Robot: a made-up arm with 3 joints.
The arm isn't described. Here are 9 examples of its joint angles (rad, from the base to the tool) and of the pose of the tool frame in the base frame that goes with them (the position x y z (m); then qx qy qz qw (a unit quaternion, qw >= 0)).
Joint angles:
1: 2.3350 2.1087 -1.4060
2: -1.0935 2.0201 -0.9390
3: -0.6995 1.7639 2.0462
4: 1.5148 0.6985 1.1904
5: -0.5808 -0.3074 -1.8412
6: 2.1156 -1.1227 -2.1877
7: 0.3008 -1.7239 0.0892
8: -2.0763 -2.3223 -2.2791
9: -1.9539 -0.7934 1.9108
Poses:
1: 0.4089 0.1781 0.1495 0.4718 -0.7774 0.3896 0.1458
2: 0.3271 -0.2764 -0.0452 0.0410 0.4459 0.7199 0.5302
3: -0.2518 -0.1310 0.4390 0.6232 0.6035 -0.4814 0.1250
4: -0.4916 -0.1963 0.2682 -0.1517 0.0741 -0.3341 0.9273
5: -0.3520 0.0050 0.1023 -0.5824 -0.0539 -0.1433 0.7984
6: -0.2497 -0.3552 0.2229 0.7077 0.5320 0.0192 0.4645
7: 0.2745 -0.4907 -0.1804 -0.0687 -0.7447 0.1471 0.6473
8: 0.1937 0.3489 0.4528 -0.0403 0.5231 -0.7535 0.3962
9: 0.0872 0.5702 0.4225 -0.8627 0.3863 0.0083 0.3263
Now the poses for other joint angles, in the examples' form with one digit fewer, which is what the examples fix.
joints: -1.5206 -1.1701 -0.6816
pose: -0.149 0.391 -0.228 0.340 -0.250 -0.492 0.761
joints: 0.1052 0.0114 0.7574
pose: -0.312 -0.323 -0.294 0.320 0.005 -0.002 0.947
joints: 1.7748 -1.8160 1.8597
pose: 0.539 -0.356 0.142 0.026 0.192 0.764 0.615
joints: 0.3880 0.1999 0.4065
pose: -0.353 -0.429 -0.013 0.009 0.092 -0.039 0.995
